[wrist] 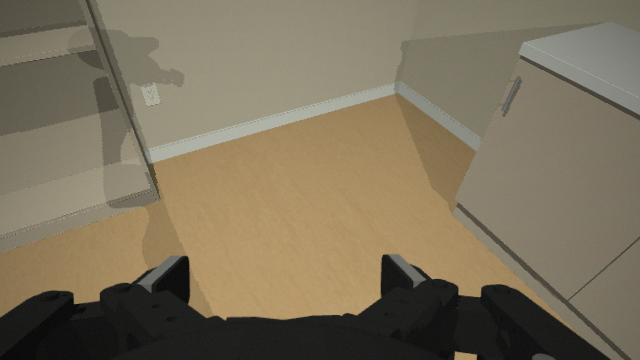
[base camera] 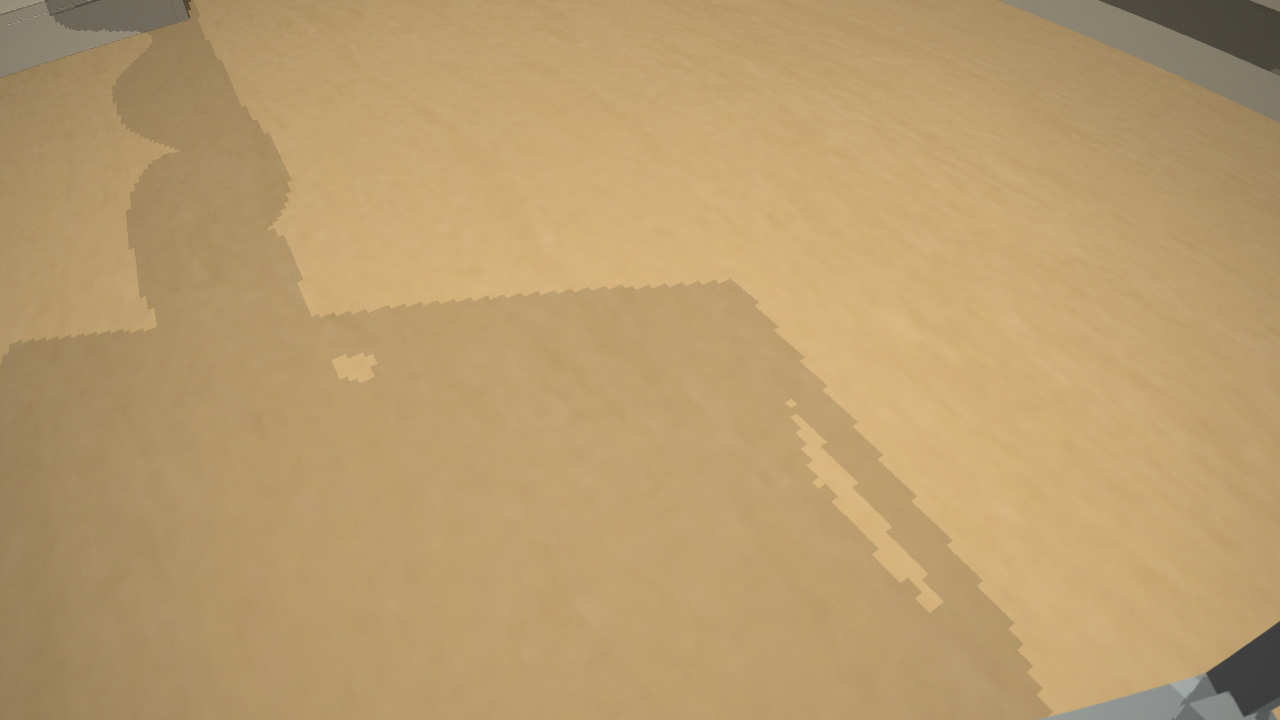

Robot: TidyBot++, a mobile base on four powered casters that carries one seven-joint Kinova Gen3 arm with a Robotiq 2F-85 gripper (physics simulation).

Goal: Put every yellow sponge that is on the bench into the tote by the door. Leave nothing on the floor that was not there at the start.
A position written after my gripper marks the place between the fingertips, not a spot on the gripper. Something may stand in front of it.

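Note:
You'd see my gripper (wrist: 287,276) here, and there's a beige cabinet (wrist: 545,192) as well.

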